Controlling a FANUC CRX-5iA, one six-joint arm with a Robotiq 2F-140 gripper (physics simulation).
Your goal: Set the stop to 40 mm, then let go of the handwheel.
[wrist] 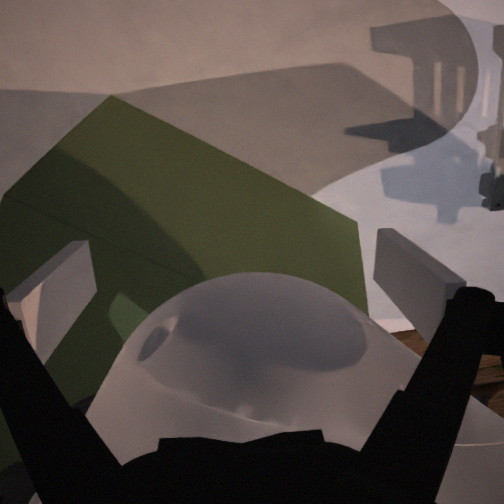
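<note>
In the wrist view a round pale grey handwheel [255, 350] with a domed hub fills the lower middle, right below my palm. My gripper [240, 300] is open, its two black fingers spread wide to the left and right of the wheel, apart from its rim. The wheel sits on the end of a dark green machine body [200, 200]. A grey block [415, 280] stands to the right of the green body and another grey block [55, 295] shows at its left. I cannot tell which is the stop, and no scale or reading is visible.
A light bluish-white surface [440, 225] lies at the right with dark shadows on it. A beige wall or floor [200, 45] fills the top. A brown wooden strip [485, 370] shows behind the right finger. A dark fixture [492, 190] is cut off at the right edge.
</note>
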